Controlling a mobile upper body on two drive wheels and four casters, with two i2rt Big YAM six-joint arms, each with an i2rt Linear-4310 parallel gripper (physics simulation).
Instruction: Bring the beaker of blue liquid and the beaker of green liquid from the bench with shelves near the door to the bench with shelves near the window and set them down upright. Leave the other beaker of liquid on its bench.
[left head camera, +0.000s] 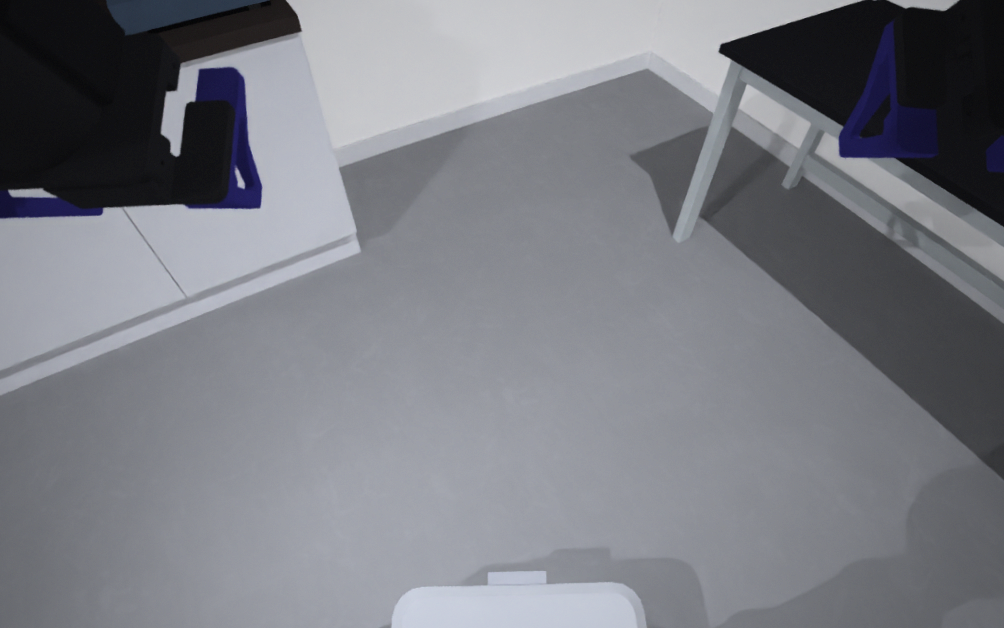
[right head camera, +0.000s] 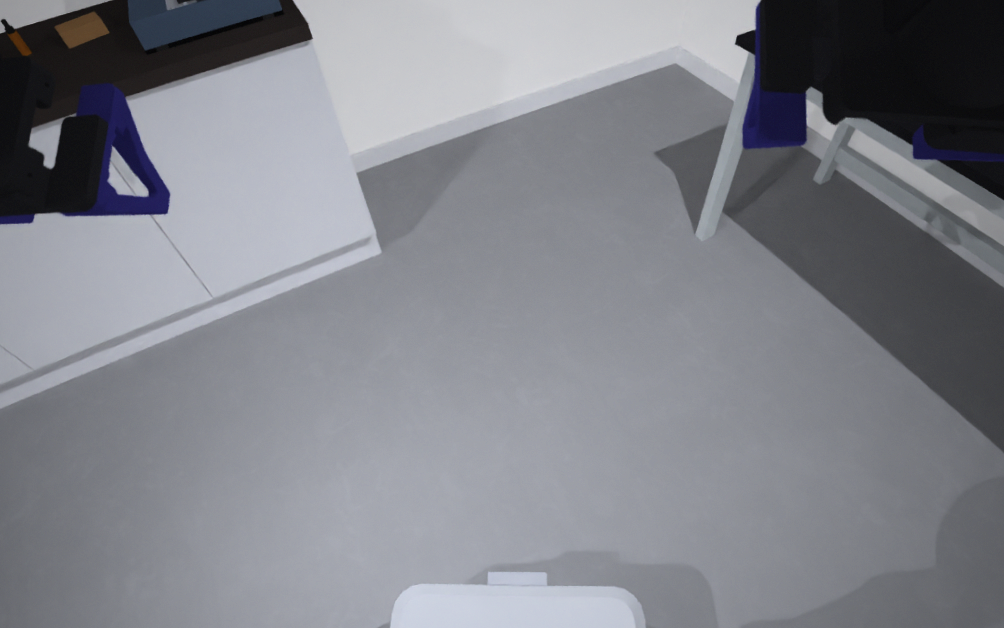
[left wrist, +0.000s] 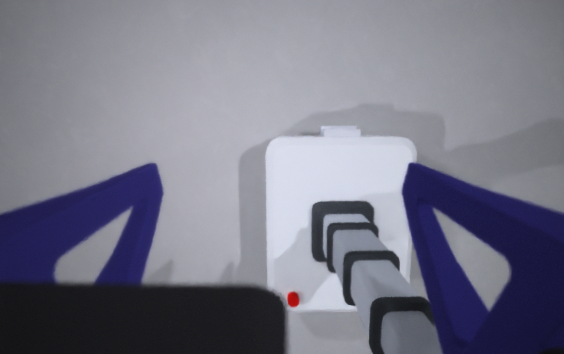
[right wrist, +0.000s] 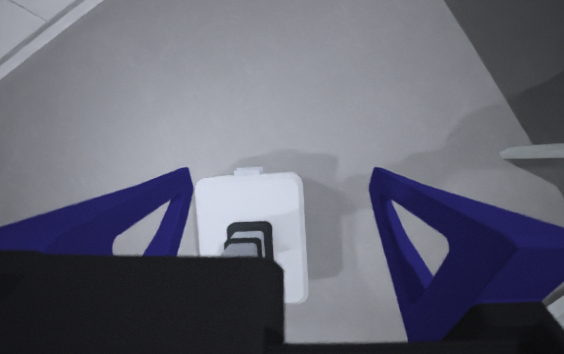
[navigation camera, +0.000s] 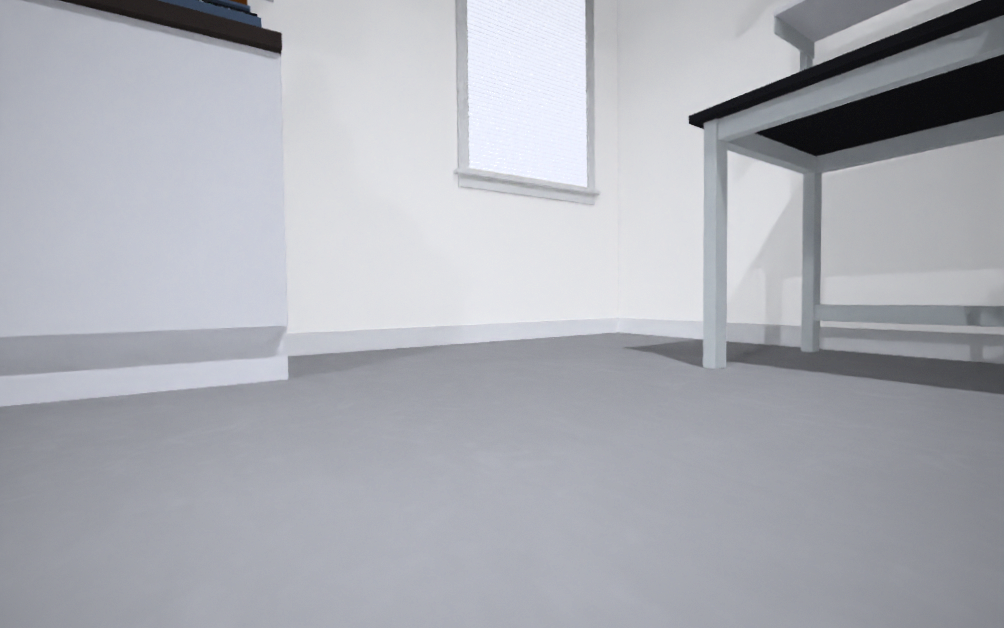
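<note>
No beaker shows in any view. My left gripper (left wrist: 282, 177) is open and empty, its blue fingers wide apart above the robot's white base. My right gripper (right wrist: 281, 177) is open and empty, also pointing down. A black-topped bench (left head camera: 799, 59) (right head camera: 724, 159) (navigation camera: 715, 244) on grey legs stands at the right, partly hidden by the right arm in the head views. In the navigation view a grey shelf (navigation camera: 836, 20) rises above it, and a window (navigation camera: 529, 88) is in the wall to its left. Most of the bench top is out of view.
A white cabinet (left head camera: 273, 148) (right head camera: 273, 162) (navigation camera: 148, 185) with a dark worktop (right head camera: 96, 77) stands at the left. On it are a blue box (right head camera: 159, 31), a tan block (right head camera: 81, 31) and an orange tool (right head camera: 18, 40). Grey floor (navigation camera: 503, 481) lies between cabinet and bench.
</note>
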